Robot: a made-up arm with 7 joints.
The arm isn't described. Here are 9 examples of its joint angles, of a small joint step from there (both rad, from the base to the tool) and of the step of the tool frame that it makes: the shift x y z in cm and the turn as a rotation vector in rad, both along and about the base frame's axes.
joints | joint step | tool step
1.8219 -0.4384 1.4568 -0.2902 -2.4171 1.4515 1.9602 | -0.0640 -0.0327 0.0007 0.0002 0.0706 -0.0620 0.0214 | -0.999 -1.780 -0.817 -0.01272 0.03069 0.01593
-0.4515 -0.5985 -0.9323 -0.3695 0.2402 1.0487 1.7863 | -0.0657 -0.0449 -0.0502 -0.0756 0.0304 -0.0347 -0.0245 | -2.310 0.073 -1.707 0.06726 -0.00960 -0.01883
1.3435 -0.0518 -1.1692 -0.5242 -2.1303 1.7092 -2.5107 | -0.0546 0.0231 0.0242 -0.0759 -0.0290 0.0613 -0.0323 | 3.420 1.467 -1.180 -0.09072 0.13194 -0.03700
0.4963 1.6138 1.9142 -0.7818 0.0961 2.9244 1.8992 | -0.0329 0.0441 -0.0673 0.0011 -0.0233 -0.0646 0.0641 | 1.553 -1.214 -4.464 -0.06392 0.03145 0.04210
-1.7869 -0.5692 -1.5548 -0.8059 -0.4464 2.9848 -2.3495 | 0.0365 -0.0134 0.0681 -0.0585 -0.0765 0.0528 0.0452 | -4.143 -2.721 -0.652 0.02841 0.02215 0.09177
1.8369 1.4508 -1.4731 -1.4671 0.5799 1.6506 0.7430 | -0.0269 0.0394 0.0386 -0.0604 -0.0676 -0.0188 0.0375 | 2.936 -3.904 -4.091 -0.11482 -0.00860 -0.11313
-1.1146 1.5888 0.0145 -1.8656 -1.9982 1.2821 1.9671 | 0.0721 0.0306 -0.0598 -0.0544 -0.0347 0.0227 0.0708 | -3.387 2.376 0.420 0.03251 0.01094 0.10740
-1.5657 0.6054 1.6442 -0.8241 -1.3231 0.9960 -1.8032 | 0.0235 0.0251 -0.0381 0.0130 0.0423 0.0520 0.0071 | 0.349 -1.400 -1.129 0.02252 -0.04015 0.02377
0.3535 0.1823 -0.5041 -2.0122 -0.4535 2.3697 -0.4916 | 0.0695 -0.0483 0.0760 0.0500 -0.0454 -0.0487 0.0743 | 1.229 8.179 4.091 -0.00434 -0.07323 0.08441
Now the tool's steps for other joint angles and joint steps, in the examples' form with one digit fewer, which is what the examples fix.
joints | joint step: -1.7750 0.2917 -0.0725 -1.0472 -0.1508 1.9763 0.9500 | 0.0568 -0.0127 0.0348 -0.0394 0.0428 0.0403 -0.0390
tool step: 4.56 -1.78 -0.89 -0.0135 -0.0253 0.1354
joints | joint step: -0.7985 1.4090 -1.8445 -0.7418 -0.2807 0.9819 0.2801 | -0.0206 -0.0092 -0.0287 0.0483 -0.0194 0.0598 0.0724
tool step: 1.54 0.25 1.33 -0.0579 0.1072 0.0775
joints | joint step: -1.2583 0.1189 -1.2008 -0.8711 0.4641 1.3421 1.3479 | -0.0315 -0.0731 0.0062 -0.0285 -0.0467 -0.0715 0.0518
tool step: -2.93 4.34 -0.63 0.0293 -0.0842 -0.0823
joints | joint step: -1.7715 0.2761 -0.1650 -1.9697 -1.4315 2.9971 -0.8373 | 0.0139 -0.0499 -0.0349 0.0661 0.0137 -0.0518 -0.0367
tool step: -1.56 -1.14 5.14 -0.0801 0.0817 -0.0458
